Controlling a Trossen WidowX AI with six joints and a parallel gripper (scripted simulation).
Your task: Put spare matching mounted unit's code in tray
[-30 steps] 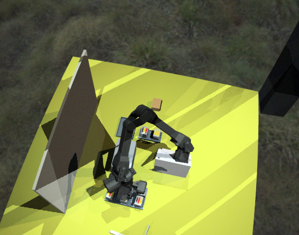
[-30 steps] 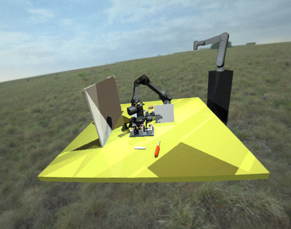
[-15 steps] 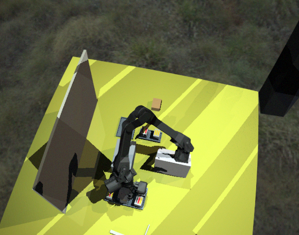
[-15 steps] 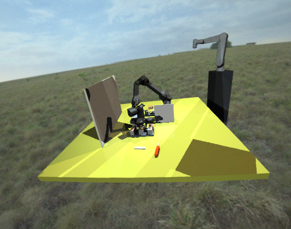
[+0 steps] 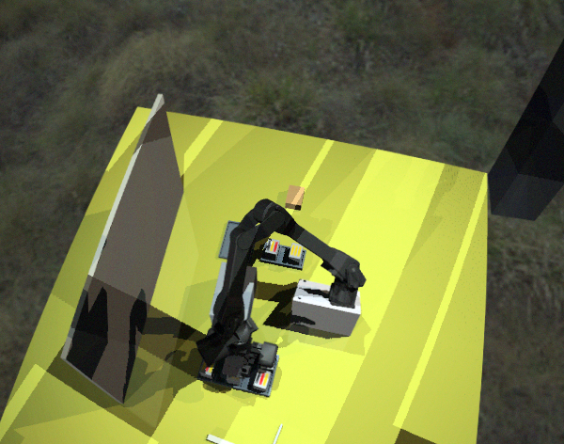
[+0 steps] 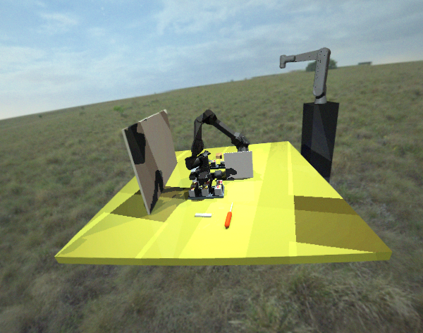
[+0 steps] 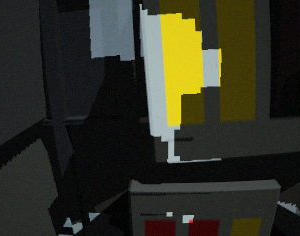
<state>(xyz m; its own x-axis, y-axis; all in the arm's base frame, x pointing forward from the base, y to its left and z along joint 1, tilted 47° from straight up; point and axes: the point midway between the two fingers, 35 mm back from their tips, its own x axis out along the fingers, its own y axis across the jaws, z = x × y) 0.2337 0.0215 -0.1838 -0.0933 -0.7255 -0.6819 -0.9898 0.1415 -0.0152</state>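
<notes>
Now: gripper tip 360 mm to the left of the flat grey-blue tray, 70 mm short of it and 10 mm above it. Round my gripper tip: dark spare (20 mm above); then small rack (330 mm to the right, 70 mm behind, 10 mm below); then mounted unit (150 mm to the right, 50 mm ahead, 30 mm above).
</notes>
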